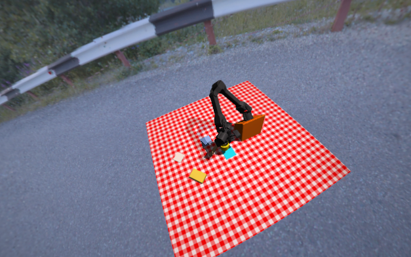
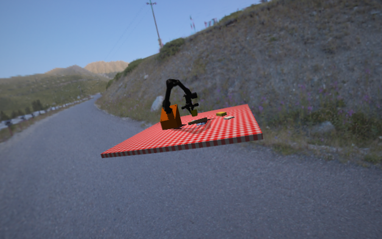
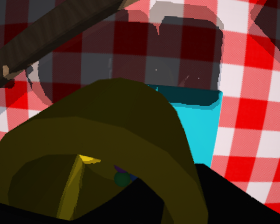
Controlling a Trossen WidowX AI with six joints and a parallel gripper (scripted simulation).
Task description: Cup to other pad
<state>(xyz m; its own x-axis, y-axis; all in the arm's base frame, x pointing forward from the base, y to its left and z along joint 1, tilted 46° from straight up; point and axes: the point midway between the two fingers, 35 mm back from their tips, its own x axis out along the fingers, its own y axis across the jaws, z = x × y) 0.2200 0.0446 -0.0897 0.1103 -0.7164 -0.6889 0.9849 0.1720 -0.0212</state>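
My gripper tip is 90 mm above the wooden stick, 80 mm short of it and 60 mm to the left of it. Also, from my gripper tip: white tile: 410 mm ahead, 90 mm below, 70 mm to the right; then yellow cup: 20 mm ahead; then yellow block: 290 mm ahead, 140 mm to the left, 80 mm below.
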